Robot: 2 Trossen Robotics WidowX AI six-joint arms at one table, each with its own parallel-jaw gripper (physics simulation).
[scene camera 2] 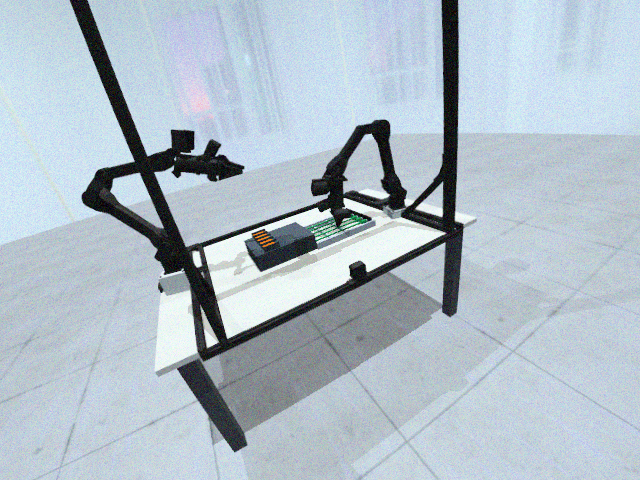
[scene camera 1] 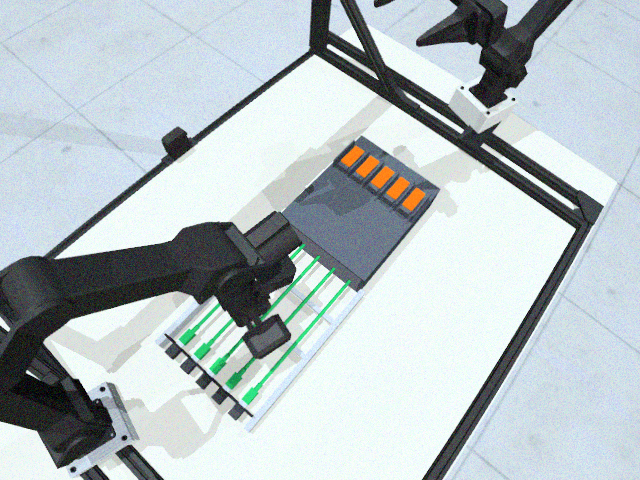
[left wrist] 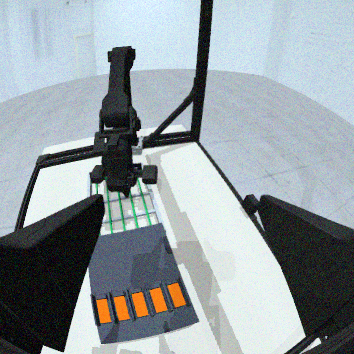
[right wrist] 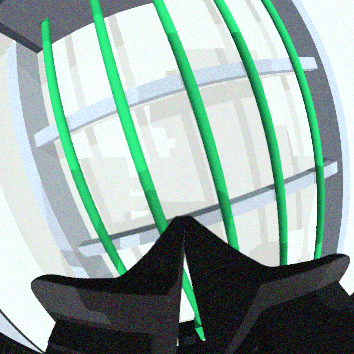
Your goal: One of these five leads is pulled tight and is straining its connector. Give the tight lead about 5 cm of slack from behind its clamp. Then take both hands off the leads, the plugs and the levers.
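Places are measured from the left arm's base along level axes (x left, y back, z up), in centimetres.
Pixels of known places: left gripper, fingertip midpoint: [scene camera 2: 243,169] [scene camera 1: 395,23] [left wrist: 184,203]; right gripper, fingertip midpoint: [scene camera 2: 338,227] [scene camera 1: 251,308] [left wrist: 126,196] [right wrist: 182,222]; left arm's base, origin of the base link: [scene camera 2: 175,268] [scene camera 1: 487,94]; right arm's base, origin of the base link: [scene camera 2: 397,207] [scene camera 1: 88,428].
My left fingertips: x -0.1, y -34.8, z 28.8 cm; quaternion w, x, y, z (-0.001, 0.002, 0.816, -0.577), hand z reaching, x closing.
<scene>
For each thing: its middle in the pictures, then the offset to it from my left fingertips. "spot": a spot on its surface instead.
- dark clamp box, body centre: [scene camera 1: 361,207] [left wrist: 135,281] [scene camera 2: 279,242] dy -4.7, dx +7.4, dz -32.0 cm
- pale frame, surface spot: [scene camera 1: 338,320] spot: dy -20.1, dx +22.3, dz -33.7 cm
- small black block, surface spot: [scene camera 1: 176,142] [scene camera 2: 356,264] spot: dy -27.3, dx -23.7, dz -31.8 cm
Several green leads [scene camera 1: 310,329] [left wrist: 145,202] [right wrist: 200,115] run side by side from the dark clamp box [scene camera 1: 346,232] [scene camera 2: 294,254] [left wrist: 112,260] to green plugs [scene camera 1: 250,395]. I cannot tell which lead is tight. Orange levers [scene camera 1: 382,177] [scene camera 2: 264,238] [left wrist: 140,304] lie in a row on the box's far end. My right gripper [scene camera 2: 338,225] [left wrist: 126,196] [right wrist: 182,222] is shut, tips down, low over the leads, at the second lead from the left in the right wrist view; contact is unclear. My left gripper [scene camera 1: 397,22] [left wrist: 184,203] is open and empty, high beyond the lever end.
A pale frame [scene camera 1: 338,320] with two crossbars [right wrist: 200,77] surrounds the leads. Dark sockets [scene camera 1: 219,395] line its plug end. Black rails [scene camera 1: 449,449] border the table, with upright posts [scene camera 2: 449,103] at its ends. A small black block [scene camera 1: 176,142] [scene camera 2: 357,269] sits on one rail.
</scene>
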